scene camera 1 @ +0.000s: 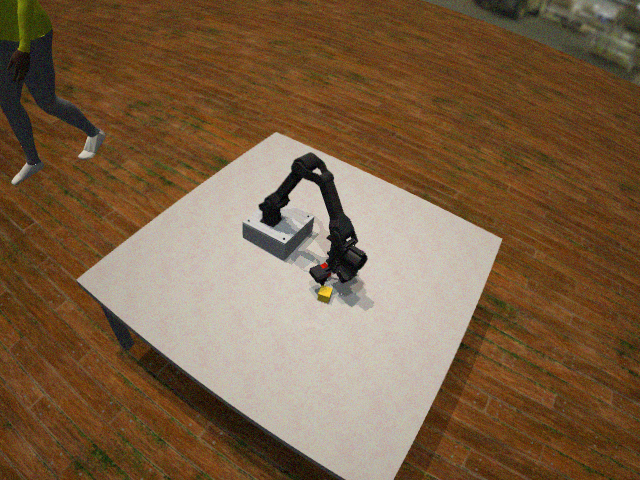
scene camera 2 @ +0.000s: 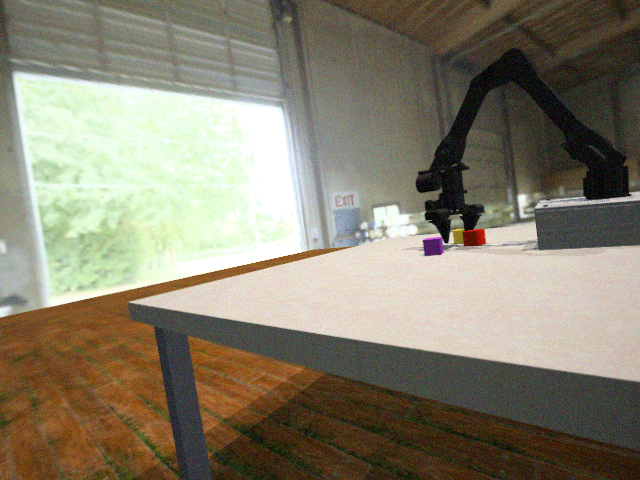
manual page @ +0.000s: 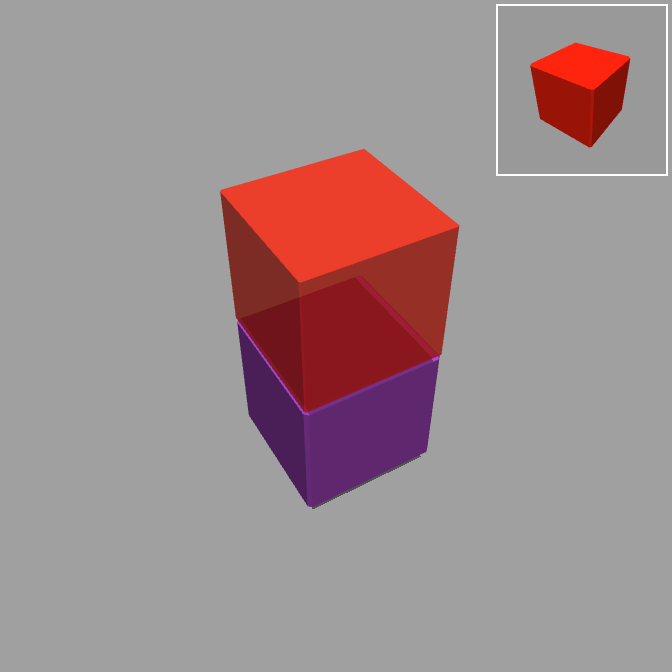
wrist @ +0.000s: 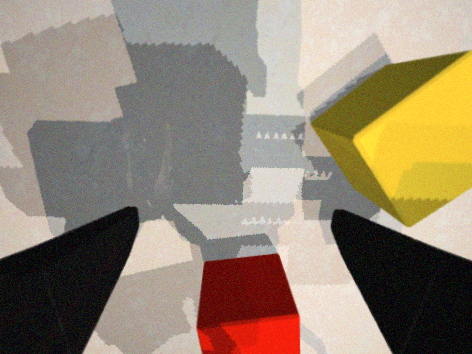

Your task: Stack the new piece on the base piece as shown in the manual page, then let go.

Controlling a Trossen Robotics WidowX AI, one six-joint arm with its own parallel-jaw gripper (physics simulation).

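Seen in the pictures: gripper, fingertip midpoint: (scene camera 1: 332, 281) (scene camera 2: 457, 241) (wrist: 237, 217); arm's base at its link origin: (scene camera 1: 270, 220) (scene camera 2: 607, 197).
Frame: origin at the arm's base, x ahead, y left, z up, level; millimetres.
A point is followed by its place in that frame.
Observation:
A red cube (scene camera 1: 324, 266) @[z -46, x 272, y -55 mm] (scene camera 2: 474, 237) @[z -64, x 271, y -38 mm] (wrist: 255, 300) @[z -56, x 293, y -73 mm] sits on the table, partly hidden by the gripper in scene camera 1 and cut off by the bottom edge in the wrist view. A yellow cube (scene camera 1: 324, 294) @[z -47, x 332, y -169 mm] (scene camera 2: 457, 236) @[z -65, x 332, y -131 mm] (wrist: 420, 135) @[z -46, x 335, y -148 mm] lies apart from it, beyond the right fingertip in the wrist view. A purple cube (scene camera 2: 433, 246) @[z -65, x 344, y 101 mm] stands on the table in scene camera 2; it does not show in the other views. My gripper (scene camera 1: 334, 282) @[z -75, x 323, y -81 mm] (scene camera 2: 458, 235) @[z -75, x 323, y -81 mm] (wrist: 237, 217) @[z -75, x 323, y -81 mm] is open and empty, pointing down, low over the table. The red cube shows between its fingers in the wrist view.
The arm's grey base box (scene camera 1: 263, 238) @[z -26, x 17, y -78 mm] (scene camera 2: 586, 227) @[z -49, x 52, y 125 mm] stands on the pale table (scene camera 1: 232, 330) @[z -87, x 131, y -447 mm] (scene camera 2: 361, 304) @[z -87, x 324, y 527 mm]. The arm's shadows fall around the cubes. A person (scene camera 1: 31, 87) in a yellow top is on the floor beyond the table in scene camera 1.

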